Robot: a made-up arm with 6 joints. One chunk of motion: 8 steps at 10 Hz.
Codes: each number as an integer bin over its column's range. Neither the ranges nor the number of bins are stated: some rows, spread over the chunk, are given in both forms.
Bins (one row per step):
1: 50 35 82 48 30 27
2: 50 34 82 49 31 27
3: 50 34 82 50 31 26
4: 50 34 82 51 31 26
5: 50 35 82 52 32 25
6: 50 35 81 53 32 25
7: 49 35 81 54 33 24
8: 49 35 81 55 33 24
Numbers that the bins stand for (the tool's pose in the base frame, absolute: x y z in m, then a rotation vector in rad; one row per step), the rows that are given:
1: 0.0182 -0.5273 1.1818 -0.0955 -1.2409 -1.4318
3: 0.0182 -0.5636 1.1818 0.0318 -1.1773 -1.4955
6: 0.0182 -0.5273 1.1455 0.2227 -1.1136 -1.5591
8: -0.0182 -0.5273 1.1455 0.3500 -1.0500 -1.6227
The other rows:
2: 0.0182 -0.5636 1.1818 -0.0318 -1.1773 -1.4318
4: 0.0182 -0.5636 1.1818 0.0955 -1.1773 -1.4955
5: 0.0182 -0.5273 1.1818 0.1591 -1.1136 -1.5591
7: -0.0182 -0.5273 1.1455 0.2864 -1.0500 -1.6227

